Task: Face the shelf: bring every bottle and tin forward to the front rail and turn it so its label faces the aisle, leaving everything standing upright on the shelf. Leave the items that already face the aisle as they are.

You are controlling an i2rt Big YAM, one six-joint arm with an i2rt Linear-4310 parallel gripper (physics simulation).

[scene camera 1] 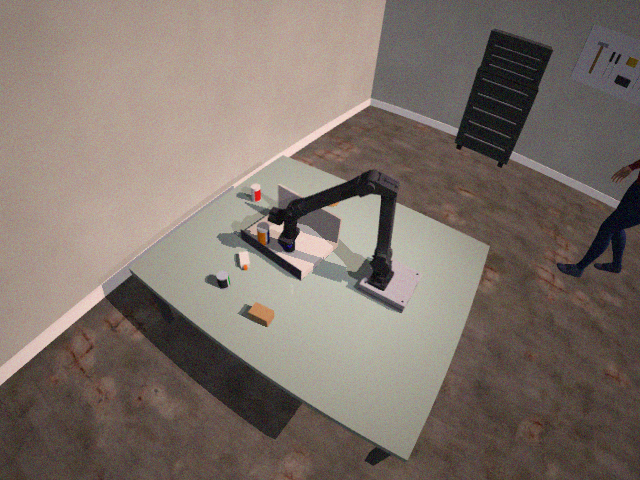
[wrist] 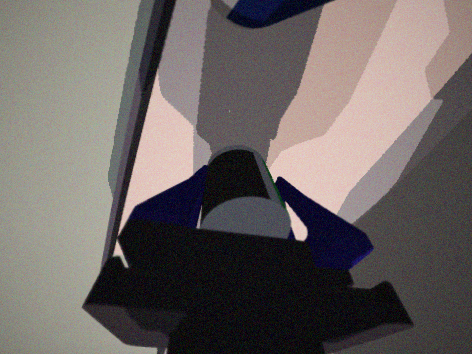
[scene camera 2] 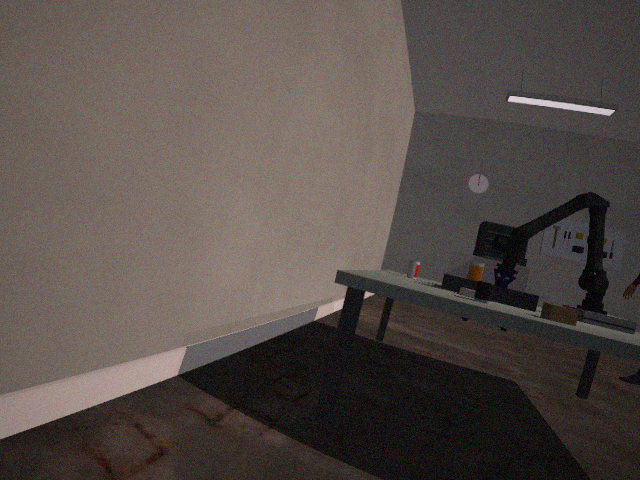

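Where they show: gripper, between the fingertips: [scene camera 1: 287, 245] [wrist: 242, 177]; arm's base, origin of its link: [scene camera 1: 380, 278] [scene camera 2: 591, 311].
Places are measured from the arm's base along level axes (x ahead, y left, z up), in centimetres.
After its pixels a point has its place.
Observation:
A black tin with a grey lid [wrist: 235, 175] @[z 3.3, x 47.5, y 10.0 cm] stands on the shelf between the fingers, with a thin green strip on its side away from the front rail. My gripper [scene camera 1: 287, 245] @[z 0.8, x 46.0, y 8.5 cm] [scene camera 2: 503, 283] @[z 0.8, x 46.0, y 8.5 cm] [wrist: 242, 177] @[z 0.8, x 46.0, y 8.5 cm] points down with its blue fingers shut on this tin. The white shelf has a dark front rail [scene camera 1: 270, 256] @[z -3.0, x 50.5, y 16.4 cm] [scene camera 2: 516, 298] @[z -1.8, x 40.0, y 17.5 cm] [wrist: 146, 82] @[z 0.9, x 50.6, y 16.0 cm] and an upright back panel [scene camera 1: 323, 222] @[z 6.5, x 37.9, y -10.2 cm]. An orange and blue bottle with a grey-white cap [scene camera 1: 263, 235] @[z 6.2, x 56.1, y 14.3 cm] [scene camera 2: 476, 271] @[z 5.4, x 58.2, y 15.0 cm] stands upright close behind the rail; its blue side [wrist: 265, 12] @[z 3.9, x 55.1, y 11.6 cm] shows at the wrist view's top edge.
On the table [scene camera 1: 361, 356] @[z -5.3, x -10.3, y 36.8 cm] outside the shelf are a red-and-white bottle [scene camera 1: 255, 193] @[z 1.1, x 84.8, y -13.3 cm] [scene camera 2: 415, 269] @[z -0.1, x 85.0, y -12.9 cm], a small white item with an orange end [scene camera 1: 244, 259] @[z -2.6, x 59.1, y 25.7 cm], a dark tin with a grey lid [scene camera 1: 222, 279] @[z 1.5, x 56.7, y 43.0 cm] and a tan block [scene camera 1: 260, 314] @[z -0.3, x 32.8, y 46.2 cm] [scene camera 2: 558, 313] @[z -2.7, x 35.2, y 48.1 cm]. An orange object [scene camera 1: 334, 204] @[z -4.0, x 46.4, y -37.6 cm] shows partly behind the back panel.

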